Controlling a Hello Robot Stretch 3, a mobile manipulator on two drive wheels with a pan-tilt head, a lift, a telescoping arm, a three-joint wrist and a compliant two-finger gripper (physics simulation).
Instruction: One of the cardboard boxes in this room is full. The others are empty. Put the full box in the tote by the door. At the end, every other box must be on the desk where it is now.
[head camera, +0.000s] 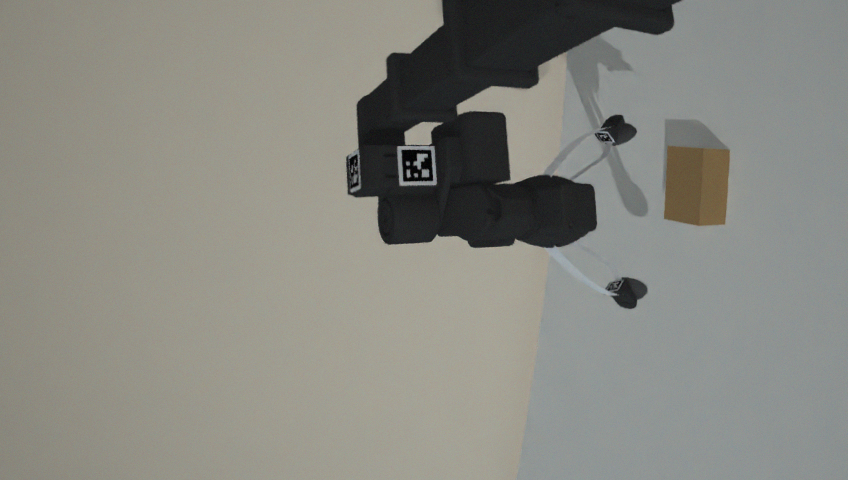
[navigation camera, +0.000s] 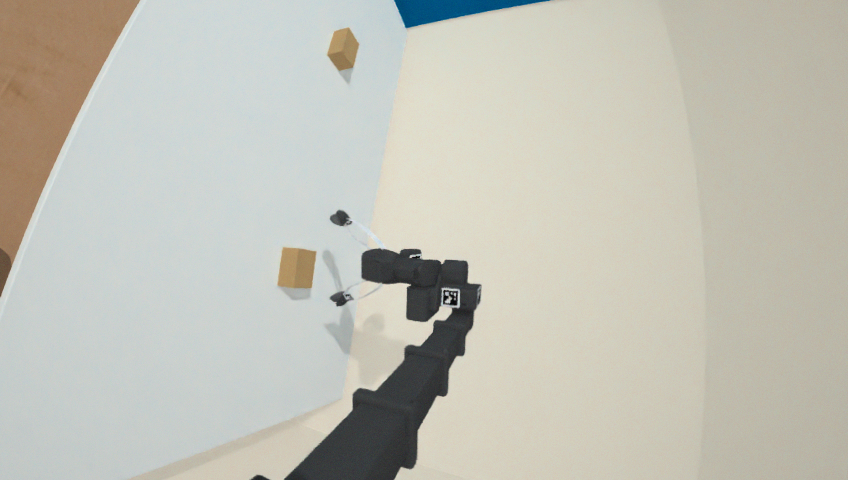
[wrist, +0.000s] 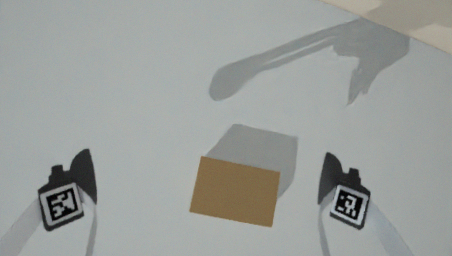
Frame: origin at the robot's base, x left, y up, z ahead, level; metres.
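Seen in the pictures: gripper, fingertip midpoint: (head camera: 633, 211) (navigation camera: 334, 257) (wrist: 210, 170).
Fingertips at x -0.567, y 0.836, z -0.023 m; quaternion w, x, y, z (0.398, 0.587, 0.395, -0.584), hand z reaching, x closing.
A point is followed by its place in that frame.
A plain cardboard box (head camera: 684, 184) @[x -0.543, y 0.770, z -0.052 m] (navigation camera: 295, 267) @[x -0.516, y 0.768, z -0.044 m] (wrist: 234, 192) @[x -0.545, y 0.770, z -0.049 m] sits on the pale grey-blue desk (head camera: 684, 368) @[x -0.604, y 0.720, z 0.186 m] (navigation camera: 178, 178) @[x -0.300, y 0.720, z 0.127 m] (wrist: 125, 75) @[x -0.700, y 0.720, z 0.099 m]. Its faces look closed, and its contents cannot be seen. A second cardboard box (navigation camera: 343, 48) @[x -0.673, y 0.770, z 0.536 m] stands farther along the desk, near the top of the navigation view. My gripper (head camera: 624, 211) @[x -0.567, y 0.836, z -0.023 m] (navigation camera: 340, 257) @[x -0.567, y 0.836, z -0.023 m] (wrist: 210, 170) @[x -0.567, y 0.836, z -0.023 m] is open and empty, above the desk. In the head and navigation views the first box lies beyond the fingertips. In the wrist view it appears between them, a little right of centre, touching neither finger. The tote and the door do not show.
A beige surface (head camera: 238, 327) @[x -0.986, y 1.246, z 0.110 m] (navigation camera: 535, 178) @[x -1.022, y 1.274, z 0.216 m] borders the desk's edge beneath my wrist. My dark arm (head camera: 476, 65) @[x -0.307, y 1.166, z -0.087 m] (navigation camera: 380, 416) @[x -0.199, y 1.155, z -0.085 m] reaches over that edge. A blue surface (navigation camera: 464, 8) @[x -1.243, y 0.979, z 1.016 m] is at the top of the navigation view, and a brown one (navigation camera: 47, 71) at its upper left.
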